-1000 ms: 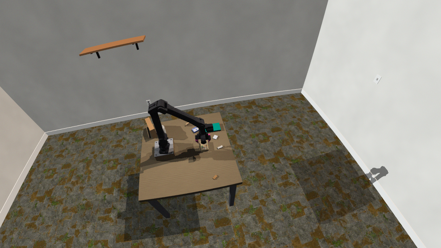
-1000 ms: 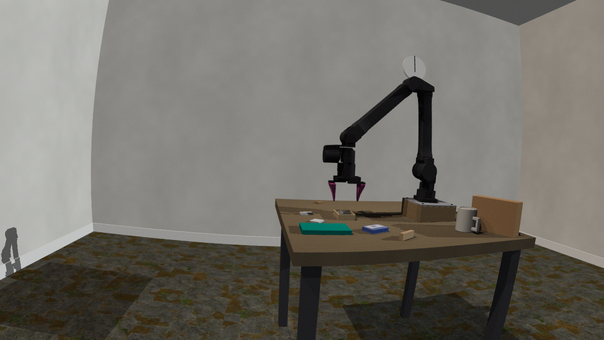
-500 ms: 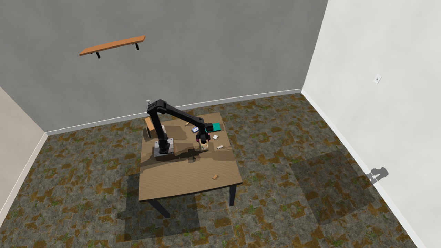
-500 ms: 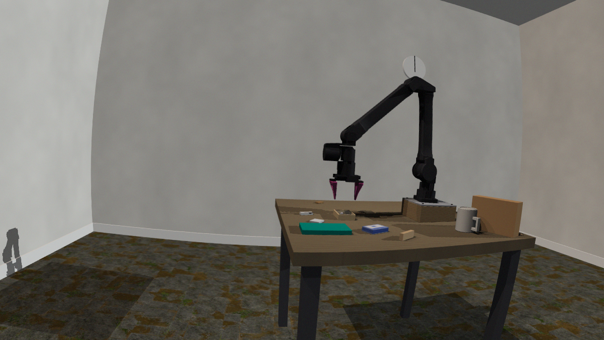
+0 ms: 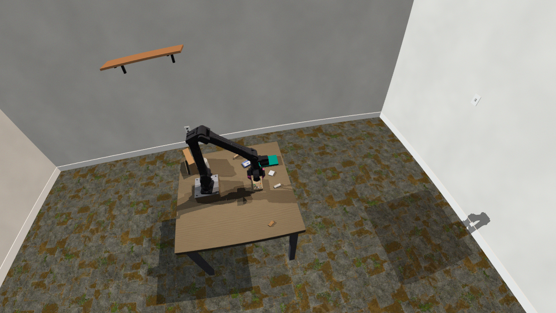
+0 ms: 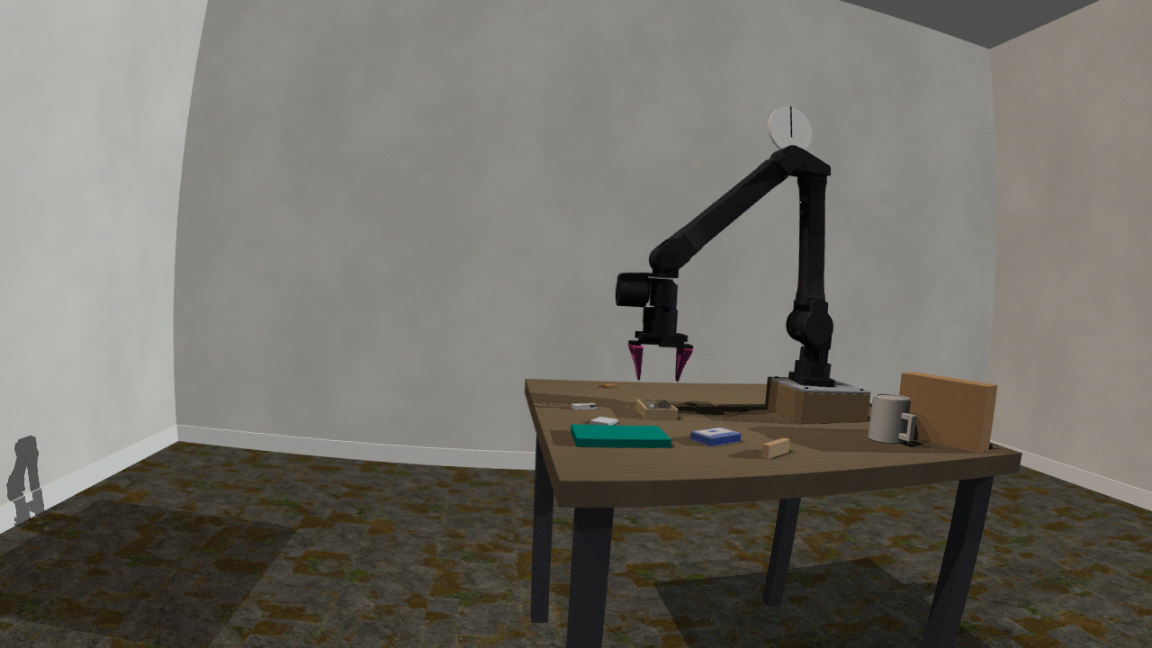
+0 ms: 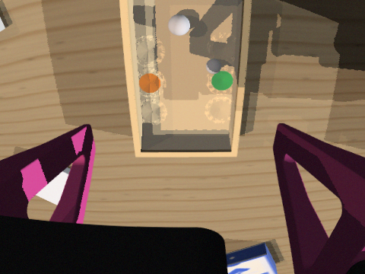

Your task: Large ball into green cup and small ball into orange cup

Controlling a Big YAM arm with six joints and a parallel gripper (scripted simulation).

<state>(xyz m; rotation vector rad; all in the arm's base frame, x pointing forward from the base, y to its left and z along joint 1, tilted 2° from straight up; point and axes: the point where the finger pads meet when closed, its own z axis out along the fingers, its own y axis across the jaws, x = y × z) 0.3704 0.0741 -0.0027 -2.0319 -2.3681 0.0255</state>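
Now: hand 8 cm above the wooden puzzle. The rest, counted from my hand: white mug: 47 cm behind, 19 cm to the left, 3 cm below; wooden block: 31 cm to the left, 19 cm behind, 7 cm below; teal flat block: 24 cm to the left, 8 cm ahead, 7 cm below.
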